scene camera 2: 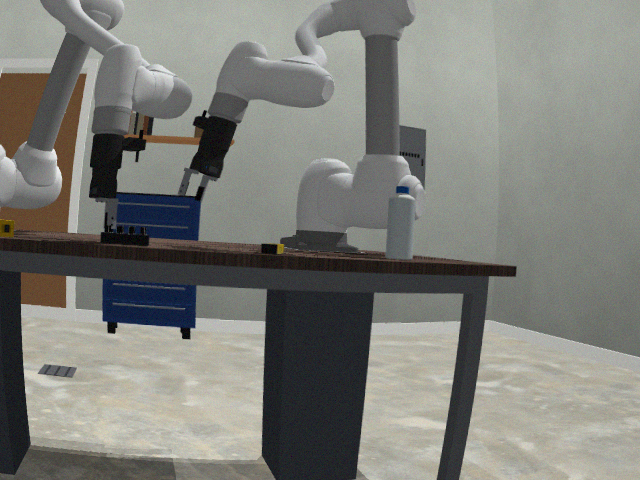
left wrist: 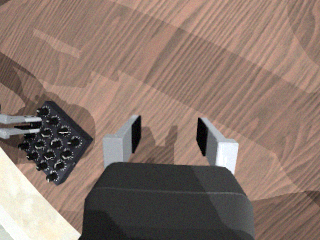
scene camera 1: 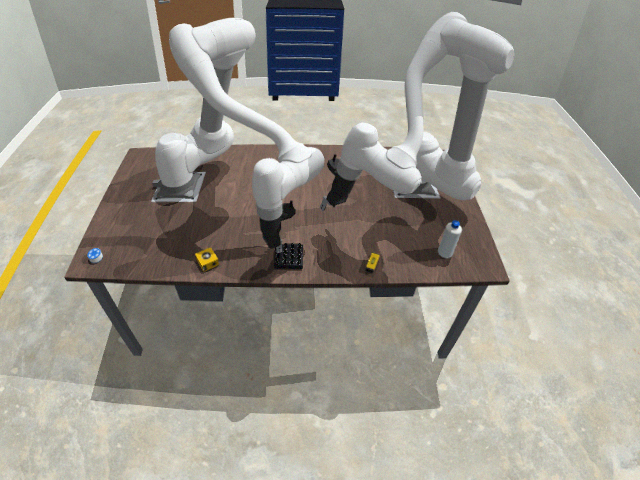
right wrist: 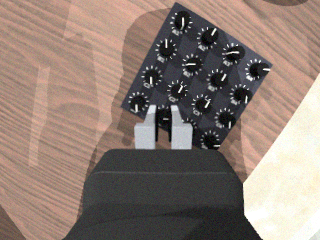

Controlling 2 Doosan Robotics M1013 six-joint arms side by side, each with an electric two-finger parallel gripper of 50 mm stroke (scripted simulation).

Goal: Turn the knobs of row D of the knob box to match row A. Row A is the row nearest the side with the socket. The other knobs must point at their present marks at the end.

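Observation:
My left gripper is in the pictures, and you can see it in the left wrist view too. My right gripper is in the pictures as well, and it also shows in the right wrist view. And the pictures show a white bottle.

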